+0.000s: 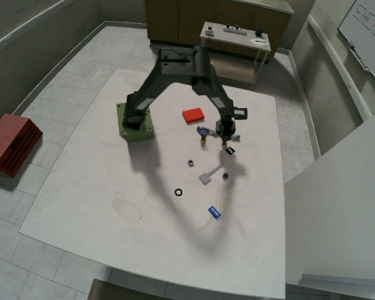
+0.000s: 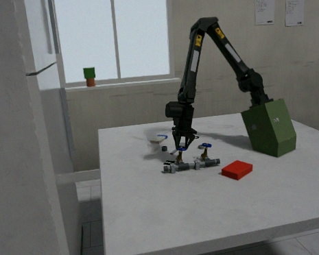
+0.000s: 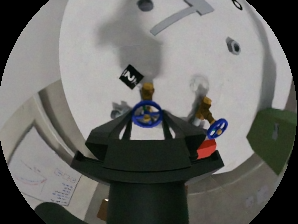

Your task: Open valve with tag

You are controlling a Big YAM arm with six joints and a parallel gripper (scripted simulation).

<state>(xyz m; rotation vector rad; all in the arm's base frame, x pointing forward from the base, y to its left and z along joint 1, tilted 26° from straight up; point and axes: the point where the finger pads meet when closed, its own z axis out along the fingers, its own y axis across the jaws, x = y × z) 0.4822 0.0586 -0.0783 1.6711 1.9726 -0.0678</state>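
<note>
The small black tag lies 80 mm below my hand, 50 mm ahead of it and 30 mm to the right of it. From my hand the other things lie so: grey paddle-shaped tool (200 mm to the right, 80 mm below, 50 mm behind); red block (200 mm behind, 170 mm to the left, 70 mm below); blue card (370 mm to the right, 80 mm below, 20 mm ahead).
</note>
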